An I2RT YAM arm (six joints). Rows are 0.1 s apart.
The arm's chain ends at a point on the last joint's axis. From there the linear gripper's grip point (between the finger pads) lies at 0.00 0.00 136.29 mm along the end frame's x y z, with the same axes.
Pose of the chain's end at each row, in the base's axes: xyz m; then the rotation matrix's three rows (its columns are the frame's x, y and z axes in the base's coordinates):
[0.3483 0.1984 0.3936], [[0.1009 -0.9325 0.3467], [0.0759 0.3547 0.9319], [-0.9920 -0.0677 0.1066]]
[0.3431 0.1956 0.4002], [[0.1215 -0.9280 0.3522], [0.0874 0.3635 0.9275], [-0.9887 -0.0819 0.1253]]
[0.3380 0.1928 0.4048], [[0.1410 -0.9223 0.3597], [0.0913 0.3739 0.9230], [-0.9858 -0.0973 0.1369]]
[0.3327 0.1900 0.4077], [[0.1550 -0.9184 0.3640], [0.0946 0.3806 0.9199], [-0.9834 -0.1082 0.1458]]
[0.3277 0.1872 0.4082], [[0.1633 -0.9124 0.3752], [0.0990 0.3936 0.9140], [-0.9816 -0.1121 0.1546]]
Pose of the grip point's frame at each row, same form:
[0.3956 0.3254 0.4081], [[0.1009 -0.9325 0.3467], [0.0759 0.3547 0.9319], [-0.9920 -0.0677 0.1066]]
[0.3911 0.3220 0.4173], [[0.1215 -0.9280 0.3522], [0.0874 0.3635 0.9275], [-0.9887 -0.0819 0.1253]]
[0.3870 0.3186 0.4235], [[0.1410 -0.9223 0.3597], [0.0913 0.3739 0.9230], [-0.9858 -0.0973 0.1369]]
[0.3823 0.3154 0.4276], [[0.1550 -0.9184 0.3640], [0.0946 0.3806 0.9199], [-0.9834 -0.1082 0.1458]]
[0.3788 0.3118 0.4293], [[0.1633 -0.9124 0.3752], [0.0990 0.3936 0.9140], [-0.9816 -0.1121 0.1546]]

